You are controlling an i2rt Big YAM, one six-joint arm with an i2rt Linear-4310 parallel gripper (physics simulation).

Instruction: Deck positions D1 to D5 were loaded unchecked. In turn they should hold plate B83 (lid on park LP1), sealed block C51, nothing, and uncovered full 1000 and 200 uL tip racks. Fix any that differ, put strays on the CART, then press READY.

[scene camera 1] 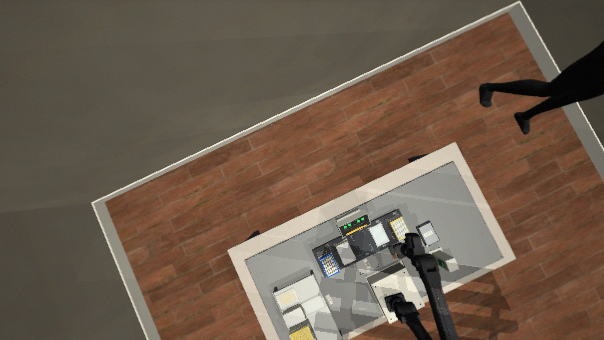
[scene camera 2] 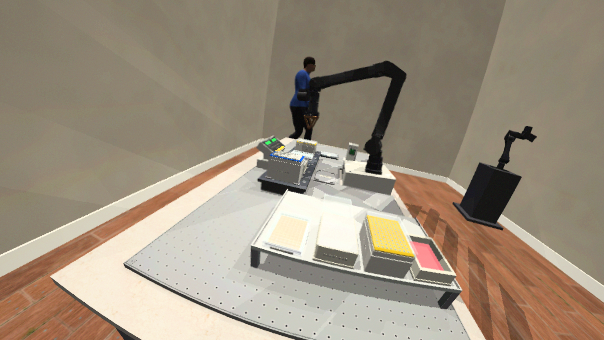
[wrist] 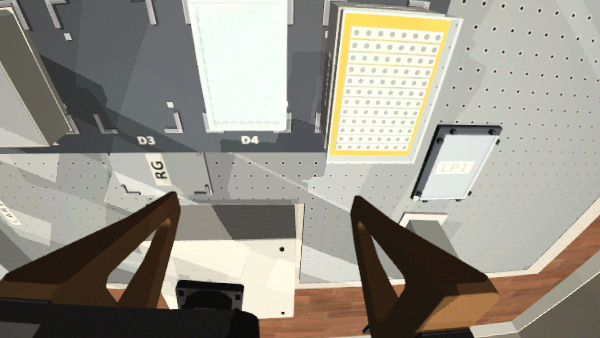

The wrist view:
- my gripper: 267,202
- clear well plate: 242,59
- LP1 lid pad: 437,139
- RG pad: 138,173
